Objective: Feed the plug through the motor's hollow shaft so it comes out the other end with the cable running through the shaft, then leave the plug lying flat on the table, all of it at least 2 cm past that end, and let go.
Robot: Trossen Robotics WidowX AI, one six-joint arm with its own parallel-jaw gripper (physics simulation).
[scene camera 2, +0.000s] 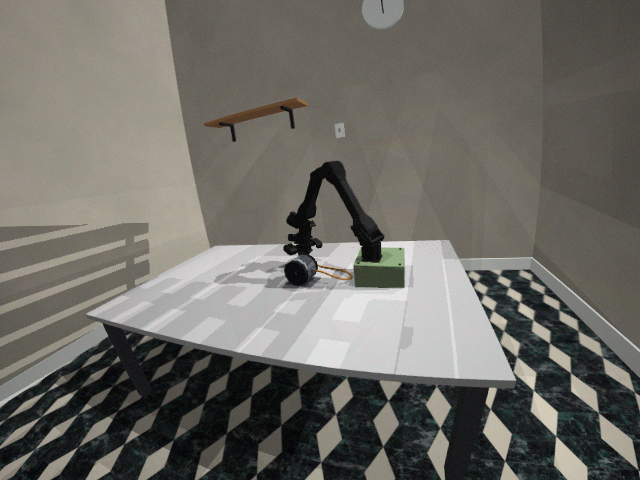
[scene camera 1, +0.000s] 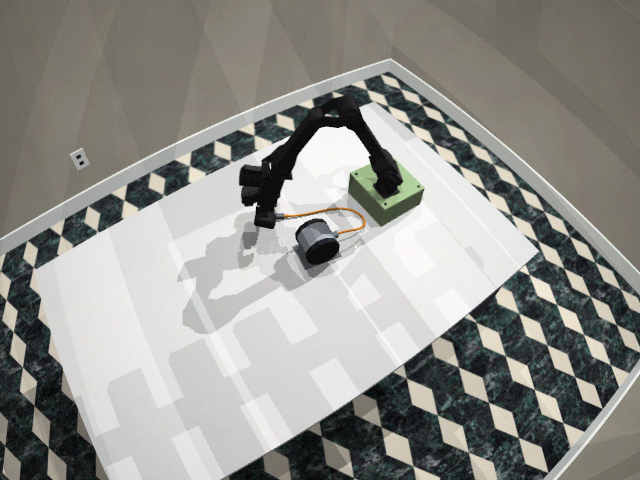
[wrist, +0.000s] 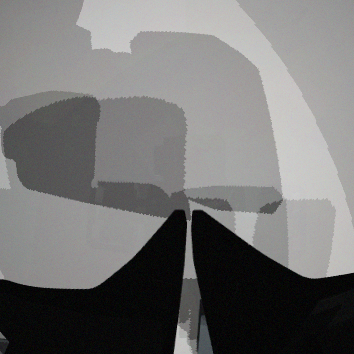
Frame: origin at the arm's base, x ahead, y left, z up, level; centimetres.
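Seen in the pictures: gripper, between the fingertips: [wrist: 187, 219]; arm's base, origin of its link: [scene camera 2: 372, 258] [scene camera 1: 386, 188].
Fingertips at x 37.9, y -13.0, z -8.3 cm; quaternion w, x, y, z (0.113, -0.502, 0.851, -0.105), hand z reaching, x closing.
Observation:
Pixels of each thing's top centre, then the offset from my fingertips to it. "*": a spot on its surface instead. Level surfaces: height alone.
- grey motor, centre of its top: [scene camera 1: 318, 231] [scene camera 2: 299, 257] dx -10.5, dy +18.4, dz +9.7 cm
- orange cable, a spot on its surface: [scene camera 1: 356, 213] * dx -28.3, dy +11.8, dz -0.1 cm
- grey plug, centre of its top: [wrist: 213, 336] [scene camera 1: 279, 214] dx -5.9, dy +1.5, dz +0.9 cm
- white table, height of its surface: dz -0.5 cm
The grey motor [scene camera 1: 313, 237] [scene camera 2: 301, 269] lies on its side on the table, its round black end caps showing. An orange cable [scene camera 1: 356, 213] [scene camera 2: 341, 271] leaves a small nub on the motor's side and loops back behind it to the grey plug [scene camera 1: 279, 216] [wrist: 203, 332]. My gripper [scene camera 1: 264, 223] [wrist: 187, 219] is shut, pointing down behind the motor. Its tips nearly meet, with a thin empty gap. In the wrist view the plug is off to the right, mostly hidden by the right finger. The plug is outside the shaft.
The green base box [scene camera 1: 385, 211] [scene camera 2: 379, 275] carries the arm and stands right of the motor, with the cable loop close to its near side. All stand on the white table [scene camera 1: 289, 372] [scene camera 2: 268, 330]. Shadows of the arm fall across the table left of the motor.

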